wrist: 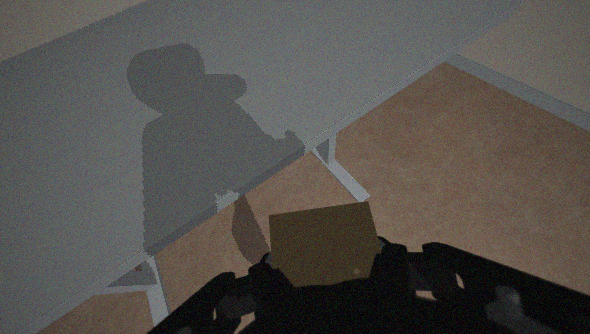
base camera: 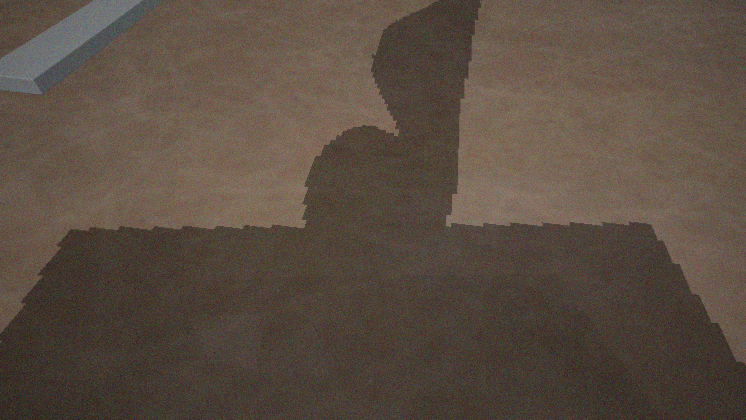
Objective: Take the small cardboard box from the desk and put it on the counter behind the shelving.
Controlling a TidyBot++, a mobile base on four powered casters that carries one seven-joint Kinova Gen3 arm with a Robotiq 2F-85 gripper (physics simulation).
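Observation:
The small cardboard box is brown and sits between the fingertips at the lower middle of the wrist view. My gripper is shut on it, one black finger at each side. The box's lower part is hidden by the gripper. The box and gripper do not show in the base camera view. A broad grey surface crosses the upper left of the wrist view, beyond the box. I cannot tell whether it is the desk or the counter. The shelving cannot be made out in either view.
Pale struts show at the grey surface's near edge, with brown floor beside them. A thin grey bar runs at the upper right. In the base camera view, a grey beam lies at the upper left on the floor. The robot's shadow falls ahead.

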